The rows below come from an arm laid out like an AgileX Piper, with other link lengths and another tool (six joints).
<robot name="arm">
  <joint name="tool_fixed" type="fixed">
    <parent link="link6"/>
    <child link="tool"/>
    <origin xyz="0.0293 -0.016 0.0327" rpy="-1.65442 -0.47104 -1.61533"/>
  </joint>
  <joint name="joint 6" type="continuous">
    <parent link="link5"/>
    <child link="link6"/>
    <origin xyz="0.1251 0 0.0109"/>
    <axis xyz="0.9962 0 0.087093"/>
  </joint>
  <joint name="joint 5" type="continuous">
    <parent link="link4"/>
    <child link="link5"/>
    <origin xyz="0 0 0"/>
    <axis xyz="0 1 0"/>
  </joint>
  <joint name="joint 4" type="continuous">
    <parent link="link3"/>
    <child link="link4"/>
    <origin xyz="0.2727 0 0.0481"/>
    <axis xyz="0.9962 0 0.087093"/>
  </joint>
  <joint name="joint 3" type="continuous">
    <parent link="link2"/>
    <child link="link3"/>
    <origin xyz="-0.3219 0 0.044"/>
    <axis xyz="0 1 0"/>
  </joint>
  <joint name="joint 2" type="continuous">
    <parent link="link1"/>
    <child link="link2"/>
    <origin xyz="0 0 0"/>
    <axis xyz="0 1 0"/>
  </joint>
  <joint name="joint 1" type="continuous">
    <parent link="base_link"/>
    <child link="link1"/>
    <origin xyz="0 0 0.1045"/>
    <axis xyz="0 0 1"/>
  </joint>
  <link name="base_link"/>
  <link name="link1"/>
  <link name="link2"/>
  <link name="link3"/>
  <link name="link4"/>
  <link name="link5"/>
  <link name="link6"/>
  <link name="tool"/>
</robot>
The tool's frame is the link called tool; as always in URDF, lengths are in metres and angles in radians. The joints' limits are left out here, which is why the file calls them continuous.
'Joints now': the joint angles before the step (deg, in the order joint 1, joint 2, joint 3, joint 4, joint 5, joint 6). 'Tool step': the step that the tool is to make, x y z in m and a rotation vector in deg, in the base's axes. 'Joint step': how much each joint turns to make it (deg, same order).
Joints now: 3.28, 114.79, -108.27, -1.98, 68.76, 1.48
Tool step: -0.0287, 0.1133, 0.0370, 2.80, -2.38, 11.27
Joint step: 12.28, -3.68, -1.11, 1.98, 2.00, 1.07
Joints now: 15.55, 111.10, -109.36, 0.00, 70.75, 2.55
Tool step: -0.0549, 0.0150, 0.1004, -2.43, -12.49, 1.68
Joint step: 6.16, -11.32, 0.01, -8.07, 0.48, 3.59
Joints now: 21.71, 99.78, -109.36, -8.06, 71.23, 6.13
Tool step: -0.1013, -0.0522, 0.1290, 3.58, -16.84, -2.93
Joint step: 0.00, -17.57, -0.21, -4.26, 1.06, 1.43
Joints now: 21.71, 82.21, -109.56, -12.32, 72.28, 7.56
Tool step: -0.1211, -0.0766, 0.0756, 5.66, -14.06, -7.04
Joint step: -7.40, -16.93, 1.37, 0.89, 0.53, 0.34
